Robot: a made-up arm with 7 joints. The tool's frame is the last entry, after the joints.
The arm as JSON. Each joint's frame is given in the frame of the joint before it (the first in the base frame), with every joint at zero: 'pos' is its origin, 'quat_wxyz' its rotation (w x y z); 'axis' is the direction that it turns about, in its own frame. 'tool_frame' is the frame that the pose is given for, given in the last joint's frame.
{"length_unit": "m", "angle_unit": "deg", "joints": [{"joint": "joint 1", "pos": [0.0, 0.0, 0.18], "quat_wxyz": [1.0, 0.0, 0.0, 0.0], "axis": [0.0, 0.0, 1.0]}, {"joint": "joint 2", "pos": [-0.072, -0.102, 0.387], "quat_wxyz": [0.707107, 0.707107, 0.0, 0.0], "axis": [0.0, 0.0, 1.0]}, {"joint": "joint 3", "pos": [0.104, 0.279, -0.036], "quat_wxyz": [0.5, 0.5, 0.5, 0.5], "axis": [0.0, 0.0, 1.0]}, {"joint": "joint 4", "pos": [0.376, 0.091, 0.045], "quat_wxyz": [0.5, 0.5, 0.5, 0.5], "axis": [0.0, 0.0, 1.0]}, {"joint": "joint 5", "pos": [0.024, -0.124, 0.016], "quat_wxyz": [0.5, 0.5, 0.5, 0.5], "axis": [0.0, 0.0, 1.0]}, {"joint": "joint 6", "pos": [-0.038, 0.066, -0.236], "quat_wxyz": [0.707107, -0.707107, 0.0, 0.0], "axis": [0.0, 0.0, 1.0]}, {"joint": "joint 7", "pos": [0.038, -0.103, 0.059], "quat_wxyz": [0.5, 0.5, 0.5, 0.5], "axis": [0.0, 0.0, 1.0]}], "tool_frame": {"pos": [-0.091, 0.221, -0.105], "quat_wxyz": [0.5, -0.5, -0.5, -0.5]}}
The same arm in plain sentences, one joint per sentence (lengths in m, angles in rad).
The arm has seven revolute joints in a row. What follows holds with every joint at zero, and every direction is one of the base frame's.
Joint 1 sits 0.18 m along +z from the base frame's origin and rotates about +z.
Joint 2 sits 0.072 m along -x and 0.102 m along -y and 0.387 m along +z from joint 1 and rotates about -y.
Joint 3 sits 0.104 m along +x and 0.036 m along +y and 0.279 m along +z from joint 2 and rotates about +x.
Joint 4 sits 0.045 m along +x and 0.091 m along -y and 0.376 m along +z from joint 3 and rotates about +z.
Joint 5 sits 0.124 m along -x and 0.024 m along -y and 0.016 m along +z from joint 4 and rotates about -y.
Joint 6 sits 0.038 m along -x and 0.236 m along +y and 0.066 m along +z from joint 5 and rotates about +z.
Joint 7 sits 0.038 m along +x and 0.103 m along -y and 0.059 m along +z from joint 6 and rotates about +x.
The tool frame, which is the frame that the pose is given for, sits 0.105 m along -x and 0.091 m along -y and 0.221 m along +z from joint 7; its axes are parallel to the base frame's.

